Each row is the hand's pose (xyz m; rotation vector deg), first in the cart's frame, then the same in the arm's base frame.
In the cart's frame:
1: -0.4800 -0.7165 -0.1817 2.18 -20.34 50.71
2: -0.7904 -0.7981 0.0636 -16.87 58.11 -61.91
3: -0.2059 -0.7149 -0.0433 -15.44 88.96 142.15
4: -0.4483 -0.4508 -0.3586 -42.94 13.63 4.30
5: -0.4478 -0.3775 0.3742 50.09 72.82 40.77
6: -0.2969 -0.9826 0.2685 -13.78 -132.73 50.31
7: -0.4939 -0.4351 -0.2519 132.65 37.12 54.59
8: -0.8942 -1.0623 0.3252 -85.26 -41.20 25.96
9: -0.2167 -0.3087 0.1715 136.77 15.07 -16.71
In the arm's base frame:
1: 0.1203 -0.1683 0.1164 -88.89 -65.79 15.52
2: -0.1140 -0.0670 -0.1967 5.90 -44.86 -103.14
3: 0.0715 -0.0027 0.3703 -64.90 84.57 30.03
4: 0.4411 -0.1664 0.1162 -82.26 -54.09 -67.70
5: 0.0937 0.4773 0.0299 -9.13 -3.82 3.97
6: -0.3318 0.0946 0.2993 94.69 88.96 -64.89
7: 0.3902 -0.0784 0.0581 32.90 -12.35 72.79
8: -0.4878 -0.0117 -0.2757 157.50 62.92 57.91
9: 0.2860 0.3896 0.2635 68.74 -57.85 48.50

